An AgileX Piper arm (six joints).
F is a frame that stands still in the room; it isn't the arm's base.
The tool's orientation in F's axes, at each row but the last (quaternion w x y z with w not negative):
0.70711 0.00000 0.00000 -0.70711
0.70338 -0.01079 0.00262 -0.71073
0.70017 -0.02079 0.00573 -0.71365
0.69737 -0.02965 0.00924 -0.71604
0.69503 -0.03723 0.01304 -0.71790
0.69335 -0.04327 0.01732 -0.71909
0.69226 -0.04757 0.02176 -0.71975
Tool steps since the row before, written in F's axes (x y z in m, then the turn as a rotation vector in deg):
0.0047 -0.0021 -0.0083 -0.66 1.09 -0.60
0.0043 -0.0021 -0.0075 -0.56 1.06 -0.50
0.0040 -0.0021 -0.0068 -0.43 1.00 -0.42
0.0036 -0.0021 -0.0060 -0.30 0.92 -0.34
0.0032 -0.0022 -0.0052 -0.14 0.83 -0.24
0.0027 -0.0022 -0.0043 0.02 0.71 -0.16
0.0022 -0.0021 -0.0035 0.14 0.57 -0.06
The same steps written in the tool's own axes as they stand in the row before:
0.0021 0.0047 -0.0083 -1.09 -0.66 -0.60
0.0020 0.0045 -0.0074 -1.06 -0.56 -0.50
0.0019 0.0043 -0.0067 -1.00 -0.43 -0.41
0.0018 0.0040 -0.0058 -0.92 -0.31 -0.33
0.0019 0.0036 -0.0050 -0.83 -0.15 -0.22
0.0019 0.0031 -0.0041 -0.72 0.01 -0.13
0.0019 0.0026 -0.0033 -0.58 0.12 -0.03

